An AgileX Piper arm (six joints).
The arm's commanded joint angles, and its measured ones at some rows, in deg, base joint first. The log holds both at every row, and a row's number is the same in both.
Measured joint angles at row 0:
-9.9, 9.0, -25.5, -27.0, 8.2, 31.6
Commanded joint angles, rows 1 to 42:
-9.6, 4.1, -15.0, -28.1, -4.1, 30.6
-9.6, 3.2, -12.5, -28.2, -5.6, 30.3
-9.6, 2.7, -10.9, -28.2, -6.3, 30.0
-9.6, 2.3, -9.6, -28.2, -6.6, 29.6
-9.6, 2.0, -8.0, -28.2, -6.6, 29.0
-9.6, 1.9, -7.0, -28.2, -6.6, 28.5
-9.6, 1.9, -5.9, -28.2, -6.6, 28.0
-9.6, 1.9, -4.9, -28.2, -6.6, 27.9
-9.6, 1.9, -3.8, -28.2, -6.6, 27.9
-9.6, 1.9, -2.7, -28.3, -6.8, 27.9
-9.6, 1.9, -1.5, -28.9, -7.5, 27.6
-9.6, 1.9, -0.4, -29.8, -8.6, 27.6
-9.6, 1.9, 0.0, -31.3, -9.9, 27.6
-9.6, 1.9, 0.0, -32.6, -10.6, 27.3
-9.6, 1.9, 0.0, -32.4, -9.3, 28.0
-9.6, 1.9, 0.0, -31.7, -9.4, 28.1
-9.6, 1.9, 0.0, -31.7, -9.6, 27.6
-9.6, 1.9, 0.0, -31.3, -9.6, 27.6
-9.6, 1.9, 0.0, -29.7, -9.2, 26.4
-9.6, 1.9, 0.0, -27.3, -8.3, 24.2
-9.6, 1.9, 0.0, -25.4, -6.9, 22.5
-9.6, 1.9, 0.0, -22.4, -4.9, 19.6
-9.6, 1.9, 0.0, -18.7, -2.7, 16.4
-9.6, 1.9, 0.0, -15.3, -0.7, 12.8
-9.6, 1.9, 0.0, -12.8, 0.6, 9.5
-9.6, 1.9, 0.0, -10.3, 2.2, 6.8
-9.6, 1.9, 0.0, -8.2, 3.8, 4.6
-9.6, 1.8, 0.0, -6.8, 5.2, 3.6
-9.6, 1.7, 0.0, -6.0, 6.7, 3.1
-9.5, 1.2, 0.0, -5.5, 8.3, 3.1
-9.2, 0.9, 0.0, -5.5, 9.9, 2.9
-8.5, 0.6, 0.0, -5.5, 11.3, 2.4
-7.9, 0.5, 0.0, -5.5, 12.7, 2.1
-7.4, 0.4, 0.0, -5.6, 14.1, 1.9
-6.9, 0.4, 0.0, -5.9, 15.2, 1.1
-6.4, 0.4, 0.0, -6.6, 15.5, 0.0
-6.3, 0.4, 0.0, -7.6, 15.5, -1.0
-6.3, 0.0, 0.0, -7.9, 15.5, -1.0
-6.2, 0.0, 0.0, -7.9, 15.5, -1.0
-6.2, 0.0, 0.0, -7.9, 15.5, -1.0
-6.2, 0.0, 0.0, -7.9, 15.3, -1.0
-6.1, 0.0, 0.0, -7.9, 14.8, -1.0
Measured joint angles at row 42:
-6.4, 0.5, -0.2, -7.2, 15.2, 0.0
